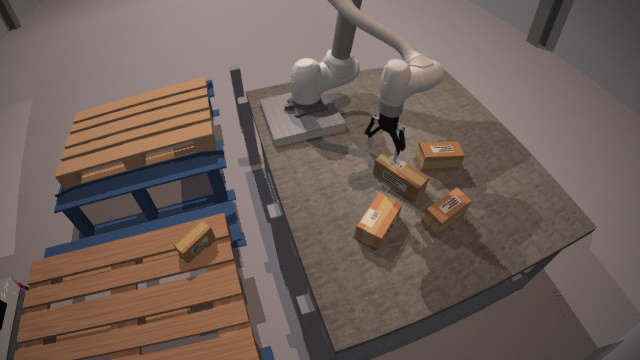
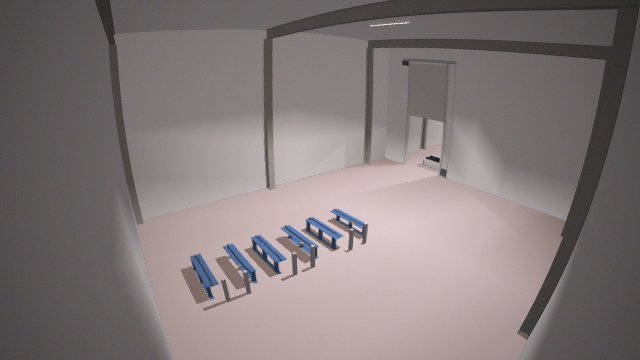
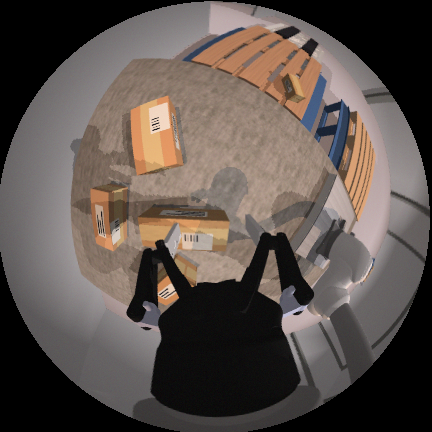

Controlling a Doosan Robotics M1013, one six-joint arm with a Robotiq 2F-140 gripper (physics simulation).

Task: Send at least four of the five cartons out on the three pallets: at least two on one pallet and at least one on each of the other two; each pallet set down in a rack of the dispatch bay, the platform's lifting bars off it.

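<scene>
My gripper is open and empty, just above the table, with one fingertip over a carton and the other beyond its end. Three more cartons are on the table: one behind it, one at the right and one in front. The fifth carton lies on the near pallet. A second pallet sits on a blue rack. The third pallet does not show.
Blue racks stand in the dispatch bay without pallets, with grey posts before them. A low white platform with black bars shows through the doorway. The robot base plate is at the table's back left. A grey rail borders the table.
</scene>
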